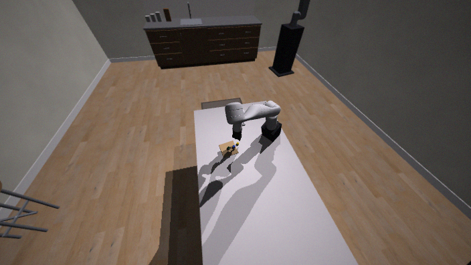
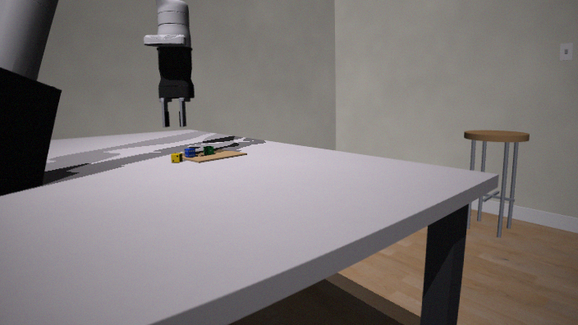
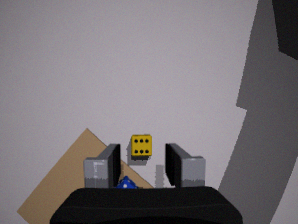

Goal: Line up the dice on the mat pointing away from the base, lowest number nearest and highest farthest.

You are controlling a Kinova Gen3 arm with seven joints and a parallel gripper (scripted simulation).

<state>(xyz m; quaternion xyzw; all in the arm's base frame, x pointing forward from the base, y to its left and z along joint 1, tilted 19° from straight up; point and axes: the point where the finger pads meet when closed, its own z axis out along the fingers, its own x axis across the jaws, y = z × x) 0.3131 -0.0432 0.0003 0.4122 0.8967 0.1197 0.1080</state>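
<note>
Right now my hand is 90 mm above the yellow die. The rest, counted from my hand: tan mat: 100 mm ahead, 10 mm to the left, 100 mm below; green die: 100 mm ahead, 10 mm to the left, 90 mm below; blue die: 50 mm ahead, 20 mm to the left, 90 mm below.
</note>
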